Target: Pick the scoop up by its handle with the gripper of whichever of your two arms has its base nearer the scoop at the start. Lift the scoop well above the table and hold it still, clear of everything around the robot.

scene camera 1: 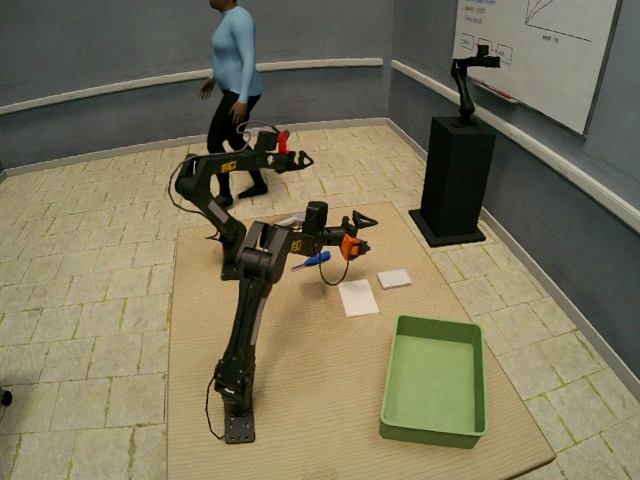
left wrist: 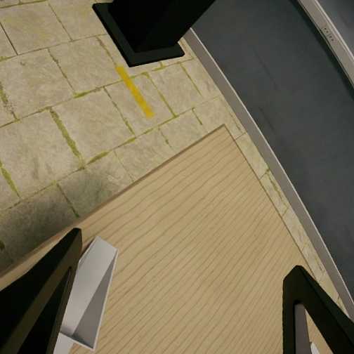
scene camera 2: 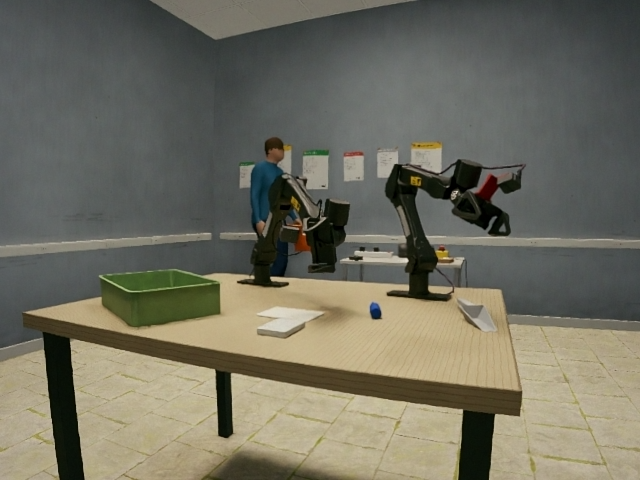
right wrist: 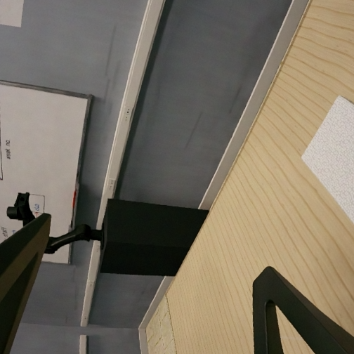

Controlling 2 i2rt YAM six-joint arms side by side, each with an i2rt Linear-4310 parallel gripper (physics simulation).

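The pale grey scoop lies on the table near the left arm's base, close to the table edge. In scene camera 1 the right arm partly hides it; in the left wrist view a finger covers part of it, and its handle is mostly hidden. My left gripper is open and empty, high above the table, apart from the scoop. My right gripper is open and empty, raised above the table, farther from the scoop.
A blue screwdriver, a thin white sheet and a white block lie mid-table. A green bin stands at scene camera 1's lower right. A person is beyond the table.
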